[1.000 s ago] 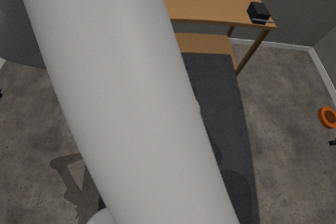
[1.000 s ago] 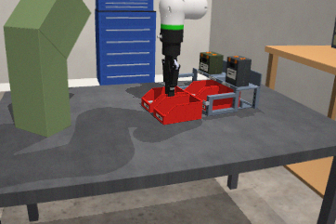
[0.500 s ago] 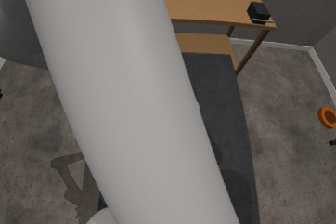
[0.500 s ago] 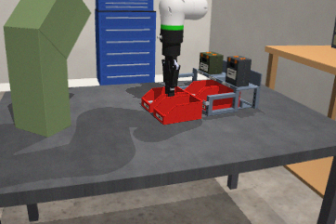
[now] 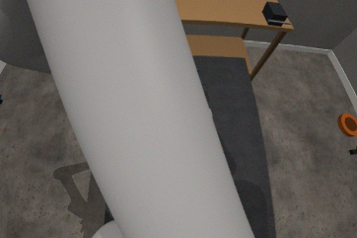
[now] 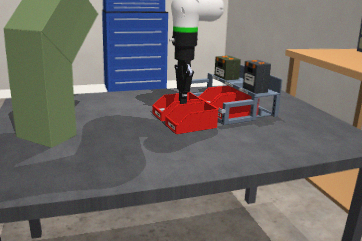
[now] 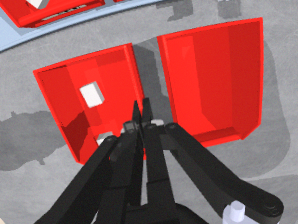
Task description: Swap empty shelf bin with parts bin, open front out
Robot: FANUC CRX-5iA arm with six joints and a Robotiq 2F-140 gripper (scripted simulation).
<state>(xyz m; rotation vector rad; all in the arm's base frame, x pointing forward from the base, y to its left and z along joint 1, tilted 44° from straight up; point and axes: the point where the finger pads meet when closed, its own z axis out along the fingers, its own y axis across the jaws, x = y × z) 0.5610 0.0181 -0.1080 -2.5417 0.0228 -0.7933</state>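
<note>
Right now my hand is 1 cm short of the part, 7 cm to the right of it and 6 cm above it. The rest, counted from my hand: grey shelf: 23 cm ahead, 10 cm to the left, 1 cm below; dark box: 32 cm ahead, 9 cm above.
</note>
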